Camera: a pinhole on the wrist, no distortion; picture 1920 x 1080 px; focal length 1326.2 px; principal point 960.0 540.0 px. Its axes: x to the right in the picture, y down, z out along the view. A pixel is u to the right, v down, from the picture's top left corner.
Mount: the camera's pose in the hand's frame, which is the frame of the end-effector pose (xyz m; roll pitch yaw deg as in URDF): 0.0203 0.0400 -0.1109 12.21 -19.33 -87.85
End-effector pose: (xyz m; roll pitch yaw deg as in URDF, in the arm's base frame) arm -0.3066 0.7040 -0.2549 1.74 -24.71 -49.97
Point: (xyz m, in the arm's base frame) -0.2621 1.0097 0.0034
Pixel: 815 567
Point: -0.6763 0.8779 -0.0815
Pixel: outside the picture
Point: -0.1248 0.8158 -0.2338
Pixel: outside the picture
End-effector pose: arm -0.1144 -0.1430 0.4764 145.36 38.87 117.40
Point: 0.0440 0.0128 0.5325
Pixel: 201 842
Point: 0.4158 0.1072 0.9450
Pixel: outside the picture
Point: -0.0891 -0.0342 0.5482
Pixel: 58 890
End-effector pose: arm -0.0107 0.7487 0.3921 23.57 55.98 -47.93
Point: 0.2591 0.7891 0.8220
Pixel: 449 54
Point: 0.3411 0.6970 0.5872
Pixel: 380 769
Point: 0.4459 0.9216 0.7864
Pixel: outside the picture
